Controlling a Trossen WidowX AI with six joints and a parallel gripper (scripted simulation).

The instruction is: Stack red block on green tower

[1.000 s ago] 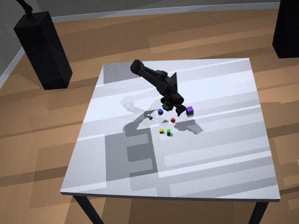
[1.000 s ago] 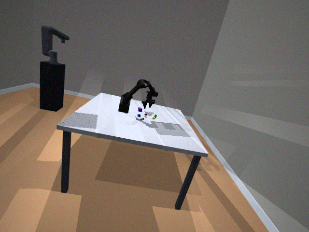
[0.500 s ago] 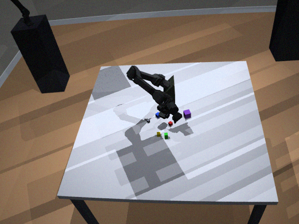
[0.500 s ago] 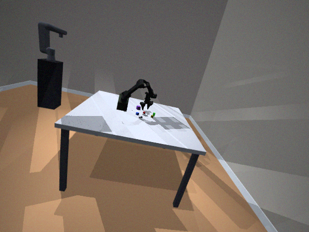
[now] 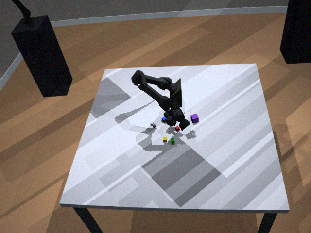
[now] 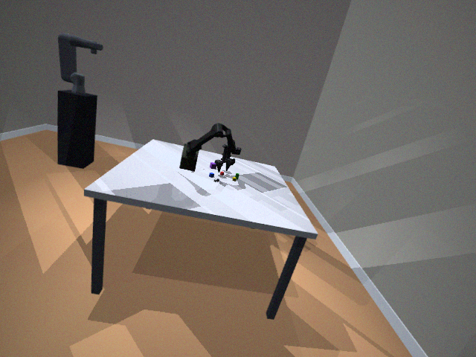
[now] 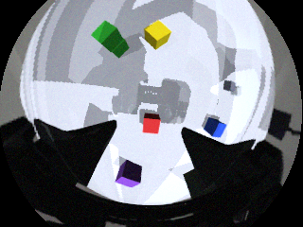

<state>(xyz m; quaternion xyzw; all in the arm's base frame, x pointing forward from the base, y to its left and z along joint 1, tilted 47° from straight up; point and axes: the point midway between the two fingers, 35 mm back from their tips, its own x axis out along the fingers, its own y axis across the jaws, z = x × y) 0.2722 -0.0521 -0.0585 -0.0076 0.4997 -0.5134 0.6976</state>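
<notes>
My gripper tip is 10 mm above the red block. The rest, counted from my gripper tip: blue block (90 mm to the right, 90 mm behind, 10 mm below); purple block (120 mm to the left, 70 mm behind); yellow block (90 mm ahead, 80 mm to the right, 10 mm below).
</notes>
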